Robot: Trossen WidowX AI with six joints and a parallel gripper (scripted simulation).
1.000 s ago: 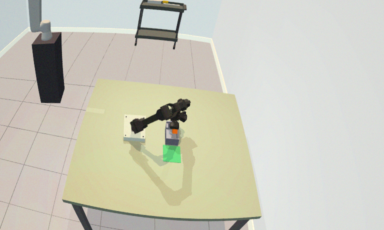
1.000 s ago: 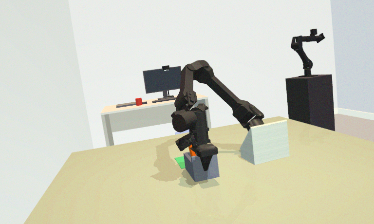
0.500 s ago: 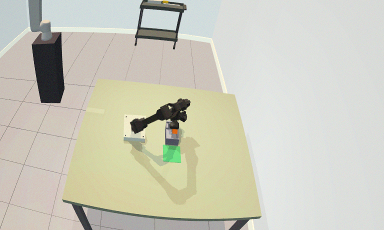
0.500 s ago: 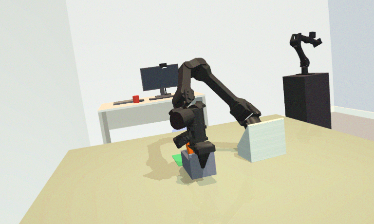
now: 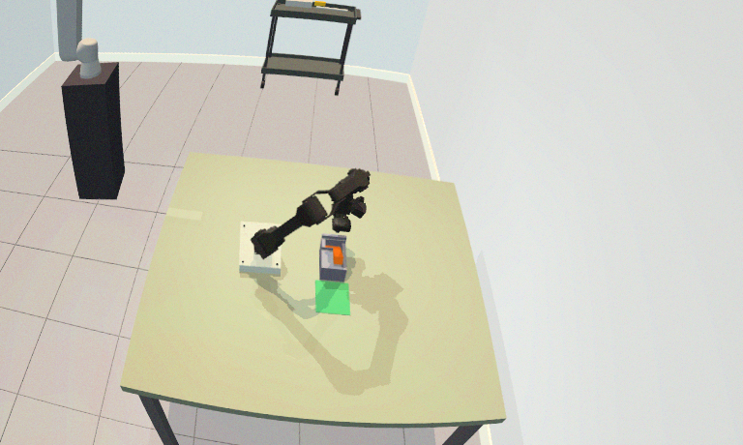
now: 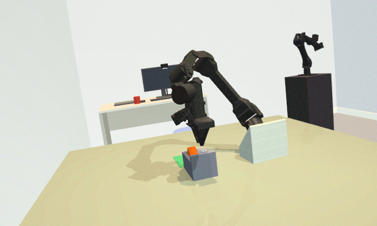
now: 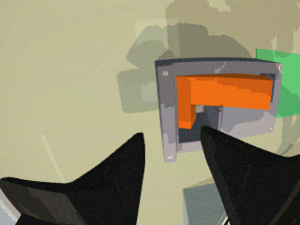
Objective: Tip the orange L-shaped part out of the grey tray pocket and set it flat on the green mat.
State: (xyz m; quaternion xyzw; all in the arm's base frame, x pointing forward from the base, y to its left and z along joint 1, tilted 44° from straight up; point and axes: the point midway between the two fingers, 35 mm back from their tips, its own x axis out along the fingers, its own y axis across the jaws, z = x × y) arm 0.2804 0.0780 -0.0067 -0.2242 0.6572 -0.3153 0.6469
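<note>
Now: gripper tip 80 mm above the orange L-shaped part, 50 mm to the left of it and 10 mm past it. From my gripper tip the other things lie so: green mat 220 mm to the right, 140 mm below, 30 mm behind.
</note>
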